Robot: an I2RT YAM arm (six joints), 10 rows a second.
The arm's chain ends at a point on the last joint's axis. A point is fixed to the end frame.
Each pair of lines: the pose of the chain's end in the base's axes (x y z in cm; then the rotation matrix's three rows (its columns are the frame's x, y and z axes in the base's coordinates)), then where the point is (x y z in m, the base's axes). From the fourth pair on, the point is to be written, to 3 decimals.
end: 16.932 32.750 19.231; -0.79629 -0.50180 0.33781; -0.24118 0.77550 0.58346; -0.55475 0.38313 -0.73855
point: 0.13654 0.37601 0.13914
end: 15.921 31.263 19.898; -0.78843 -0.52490 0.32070; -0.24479 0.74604 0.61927; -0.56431 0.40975 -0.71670
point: 0.12503 0.36201 0.14752
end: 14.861 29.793 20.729; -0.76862 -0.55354 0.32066; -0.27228 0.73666 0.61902; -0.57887 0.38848 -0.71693
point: 0.11433 0.34578 0.15446
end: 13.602 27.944 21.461; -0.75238 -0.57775 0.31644; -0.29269 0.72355 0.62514; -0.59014 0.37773 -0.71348
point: 0.101 0.326 0.161
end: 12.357 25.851 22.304; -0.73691 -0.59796 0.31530; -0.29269 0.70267 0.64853; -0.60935 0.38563 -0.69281
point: 0.089 0.306 0.170
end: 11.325 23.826 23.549; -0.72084 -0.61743 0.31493; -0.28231 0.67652 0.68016; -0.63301 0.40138 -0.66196
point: 0.079 0.287 0.184
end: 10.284 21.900 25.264; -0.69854 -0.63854 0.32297; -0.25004 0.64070 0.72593; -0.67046 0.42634 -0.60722
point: 0.069 0.271 0.203
